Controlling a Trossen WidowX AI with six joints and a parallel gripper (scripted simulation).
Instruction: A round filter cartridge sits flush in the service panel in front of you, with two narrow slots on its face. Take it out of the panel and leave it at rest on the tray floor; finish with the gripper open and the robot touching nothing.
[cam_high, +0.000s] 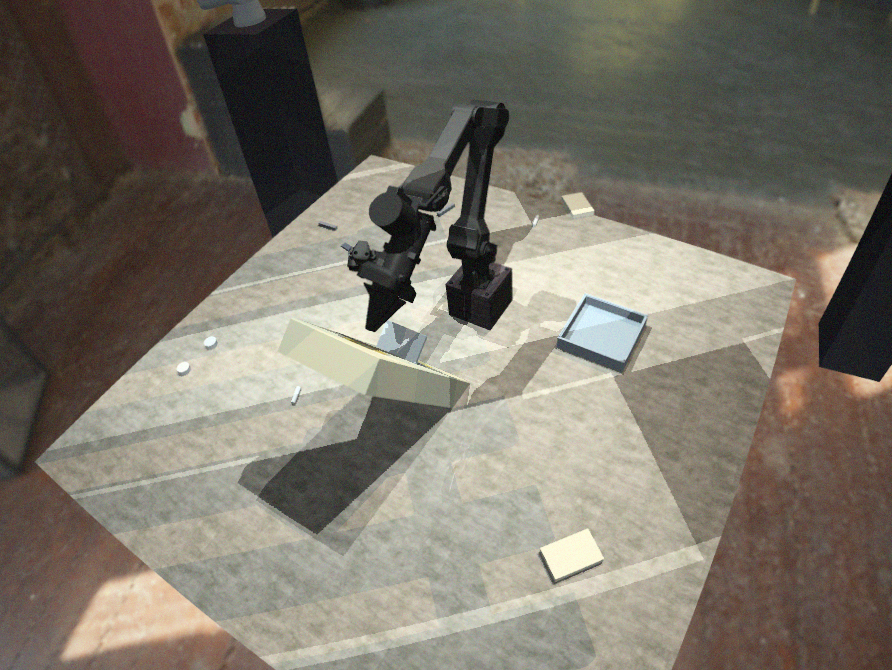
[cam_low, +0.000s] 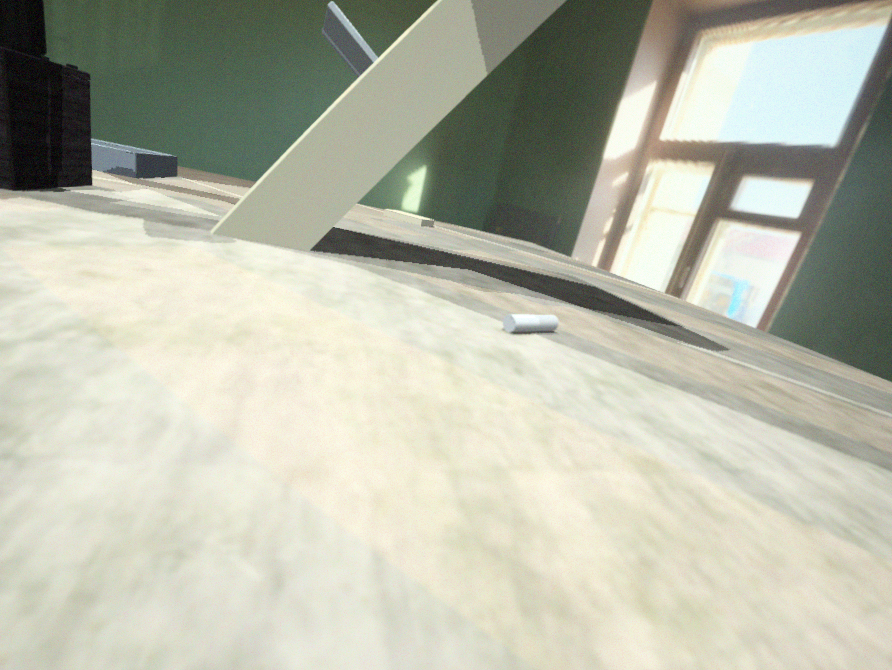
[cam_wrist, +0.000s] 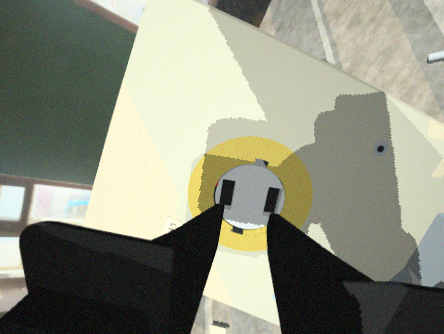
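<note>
Right now my gripper tip is 3 cm short of the round white filter cartridge and 3 cm above it. From my gripper tip the other things lie so: cream service panel 1 cm behind, 10 cm below; then tray 35 cm behind, 34 cm to the left, 26 cm below.
</note>
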